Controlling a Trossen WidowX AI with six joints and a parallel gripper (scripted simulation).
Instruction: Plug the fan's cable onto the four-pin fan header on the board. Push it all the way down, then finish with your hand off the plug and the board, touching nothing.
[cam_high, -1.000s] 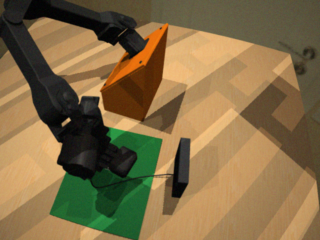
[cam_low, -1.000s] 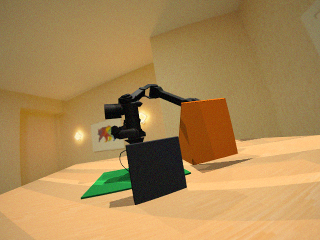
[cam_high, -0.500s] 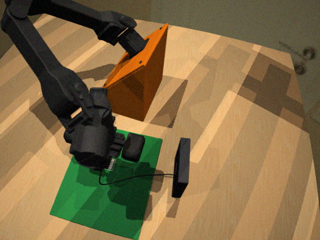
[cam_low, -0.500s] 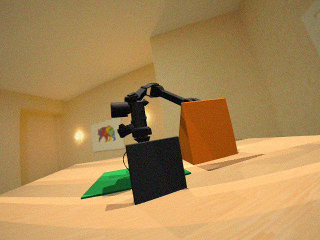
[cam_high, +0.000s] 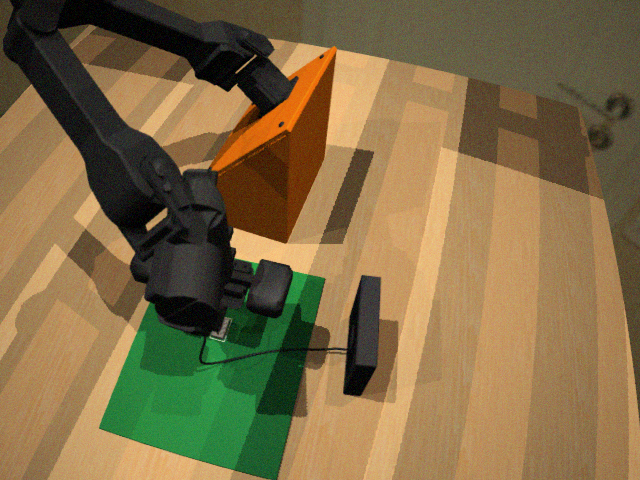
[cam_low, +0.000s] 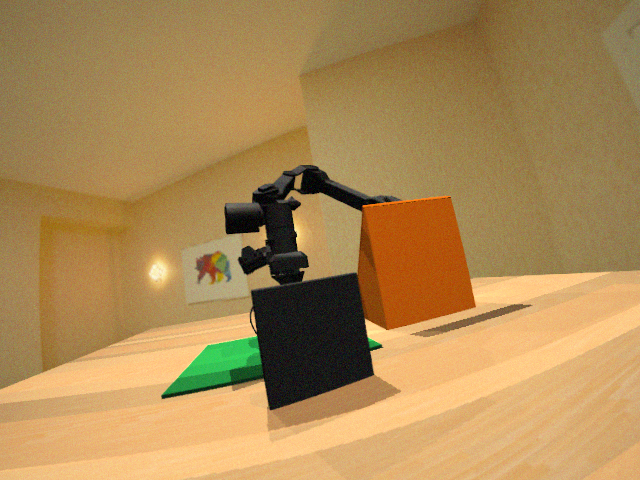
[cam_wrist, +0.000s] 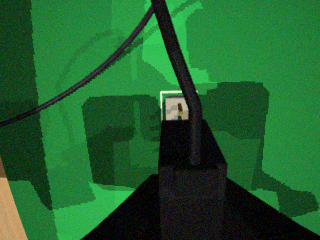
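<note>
The white four-pin header is 10 mm ahead of my gripper tip and 60 mm below it. The rest, counted from my gripper tip: green board (40 mm ahead, 10 mm to the left, 80 mm below); dark plug (10 mm ahead, 10 mm above); dark fan (10 mm behind, 180 mm to the left, 10 mm below).
</note>
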